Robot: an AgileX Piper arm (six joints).
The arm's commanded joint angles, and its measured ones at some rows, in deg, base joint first. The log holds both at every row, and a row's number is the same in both.
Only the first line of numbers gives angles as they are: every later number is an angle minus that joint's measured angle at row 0.
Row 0, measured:
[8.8, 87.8, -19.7, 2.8, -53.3, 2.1]
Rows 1 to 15, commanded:
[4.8, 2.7, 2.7, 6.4, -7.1, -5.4]
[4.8, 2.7, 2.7, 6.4, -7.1, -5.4]
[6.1, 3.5, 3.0, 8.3, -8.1, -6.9]
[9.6, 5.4, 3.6, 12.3, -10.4, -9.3]
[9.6, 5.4, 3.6, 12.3, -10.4, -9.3]
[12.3, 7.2, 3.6, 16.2, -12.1, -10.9]
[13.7, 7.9, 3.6, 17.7, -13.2, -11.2]
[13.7, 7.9, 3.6, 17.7, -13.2, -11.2]
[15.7, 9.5, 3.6, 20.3, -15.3, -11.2]
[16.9, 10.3, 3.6, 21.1, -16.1, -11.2]
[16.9, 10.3, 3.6, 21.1, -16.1, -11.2]
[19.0, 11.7, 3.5, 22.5, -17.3, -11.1]
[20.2, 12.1, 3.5, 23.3, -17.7, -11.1]
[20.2, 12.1, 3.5, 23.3, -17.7, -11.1]
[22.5, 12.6, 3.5, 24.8, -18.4, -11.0]
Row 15, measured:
[19.8, 12.0, 3.7, 22.8, -15.3, -10.1]
